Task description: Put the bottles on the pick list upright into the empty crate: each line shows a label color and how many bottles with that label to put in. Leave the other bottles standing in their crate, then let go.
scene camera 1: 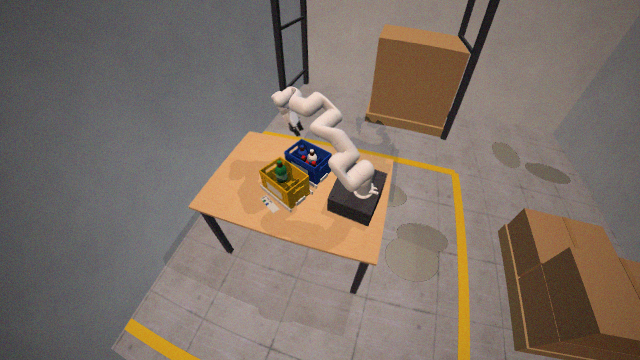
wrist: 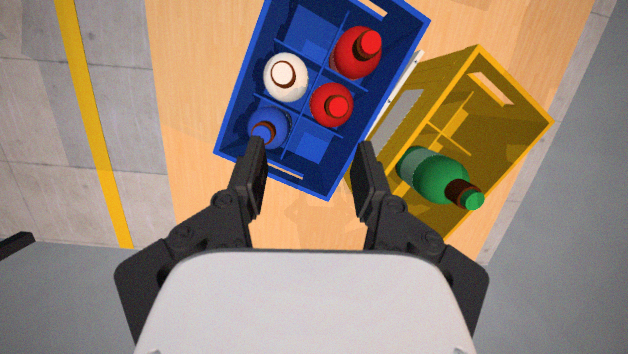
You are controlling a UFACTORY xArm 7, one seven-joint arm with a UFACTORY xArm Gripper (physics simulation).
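Where they show: gripper, fingertip midpoint: (scene camera 1: 300,132) (wrist: 310,154); arm's base, origin of the base link: (scene camera 1: 363,188).
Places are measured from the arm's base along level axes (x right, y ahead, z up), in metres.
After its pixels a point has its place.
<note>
My gripper (scene camera 1: 296,131) @(x 0.178, y 0.487, z 0.153 m) (wrist: 310,154) @(x 0.178, y 0.487, z 0.153 m) is open and empty, high above the near end of the blue crate (scene camera 1: 321,171) @(x 0.118, y 0.315, z -0.083 m) (wrist: 234,100) @(x 0.276, y 0.471, z 0.001 m) in the wrist view. In that crate stand a blue bottle (scene camera 1: 302,150) @(x 0.224, y 0.504, z -0.037 m) (wrist: 270,125) @(x 0.230, y 0.499, z -0.024 m), a white bottle (scene camera 1: 312,156) @(x 0.203, y 0.417, z -0.050 m) (wrist: 285,77) @(x 0.216, y 0.432, z -0.011 m) and two red bottles (wrist: 356,55) @(x 0.125, y 0.383, z -0.035 m) (wrist: 331,105) @(x 0.148, y 0.455, z -0.012 m). The left fingertip overlaps the blue bottle's lower edge in the wrist view. A green bottle (scene camera 1: 281,172) @(x -0.072, y 0.509, z 0.015 m) (wrist: 440,177) @(x -0.019, y 0.519, z 0.031 m) stands upright in the yellow crate (scene camera 1: 300,194) @(x -0.100, y 0.373, z -0.108 m) (wrist: 450,70) @(x -0.010, y 0.376, z -0.020 m). The pick list (scene camera 1: 270,204) @(x -0.205, y 0.547, z -0.173 m) lies beside the yellow crate; its lines are too small to read.
The crates stand close together on the wooden table (scene camera 1: 235,210) @(x -0.339, y 0.741, z -0.174 m) (wrist: 187,200) @(x 0.435, y 0.740, z -0.174 m). The arm's black base block (scene camera 1: 347,207) @(x -0.117, y 0.057, z -0.066 m) is at the table's right. Black rack posts (scene camera 1: 280,50) and a tall carton (scene camera 1: 420,80) are behind. More cartons (scene camera 1: 565,285) are on the floor at right.
</note>
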